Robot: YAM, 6 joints.
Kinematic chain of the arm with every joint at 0, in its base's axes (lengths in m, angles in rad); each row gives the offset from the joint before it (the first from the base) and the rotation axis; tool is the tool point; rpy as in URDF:
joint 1: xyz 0 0 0.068 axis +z
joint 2: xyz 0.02 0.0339 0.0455 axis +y
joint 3: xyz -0.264 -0.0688 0 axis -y
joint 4: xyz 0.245 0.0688 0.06 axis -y
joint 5: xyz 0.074 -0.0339 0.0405 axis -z
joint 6: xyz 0.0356 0 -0.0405 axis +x
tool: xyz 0 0 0 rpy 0 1.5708 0
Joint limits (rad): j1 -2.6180..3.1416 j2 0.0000..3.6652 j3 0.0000..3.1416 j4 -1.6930..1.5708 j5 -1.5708..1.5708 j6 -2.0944..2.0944
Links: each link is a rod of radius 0.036 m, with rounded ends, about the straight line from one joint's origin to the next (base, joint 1, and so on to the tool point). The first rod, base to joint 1, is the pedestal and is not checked.
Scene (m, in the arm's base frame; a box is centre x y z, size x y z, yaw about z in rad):
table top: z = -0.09
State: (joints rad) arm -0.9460 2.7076 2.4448 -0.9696 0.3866 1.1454
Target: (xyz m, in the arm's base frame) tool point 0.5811 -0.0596 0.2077
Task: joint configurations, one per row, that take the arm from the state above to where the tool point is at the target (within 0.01 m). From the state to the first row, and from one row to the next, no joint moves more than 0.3 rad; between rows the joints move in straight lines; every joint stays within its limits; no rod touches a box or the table.
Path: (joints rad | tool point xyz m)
1: -0.6584 2.7035 2.5192 -0.8852 0.3639 1.1454 | 0.4371 -0.3542 0.1455
2: -0.3707 2.6995 2.5936 -0.8008 0.3412 1.1454 | 0.5315 -0.2194 0.1755
3: -0.0831 2.6954 2.6680 -0.7164 0.3185 1.1454 | 0.5811 -0.0596 0.2077

